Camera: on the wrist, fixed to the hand. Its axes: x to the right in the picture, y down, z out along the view.
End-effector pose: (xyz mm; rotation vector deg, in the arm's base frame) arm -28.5 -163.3 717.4 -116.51 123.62 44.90
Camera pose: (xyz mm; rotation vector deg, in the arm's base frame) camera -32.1 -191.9 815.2 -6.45 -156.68 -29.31
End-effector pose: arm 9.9 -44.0 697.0 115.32 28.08 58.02
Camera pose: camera -73.9 -24.7 751.9 -121.36 75.91 -105.90
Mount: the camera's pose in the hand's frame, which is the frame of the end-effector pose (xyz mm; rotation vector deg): -11.7 33.9 -95.5 0.44 3.99 92.23
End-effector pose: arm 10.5 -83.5 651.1 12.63 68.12 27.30
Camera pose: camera -89.5 -67.0 639.8 68.33 49.15 106.91
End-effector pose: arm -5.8 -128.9 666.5 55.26 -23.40 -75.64
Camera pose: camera 83.1 -85.5 641.6 22.17 -49.36 10.54
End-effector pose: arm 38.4 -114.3 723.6 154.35 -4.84 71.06
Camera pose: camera -44.9 -130.6 780.2 -92.96 104.53 -59.47
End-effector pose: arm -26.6 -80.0 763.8 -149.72 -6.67 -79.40
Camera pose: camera -105.6 -131.8 802.4 -90.08 87.94 -41.24
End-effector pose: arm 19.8 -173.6 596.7 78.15 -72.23 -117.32
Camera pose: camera 103.1 -228.1 618.9 4.69 -84.85 -45.55
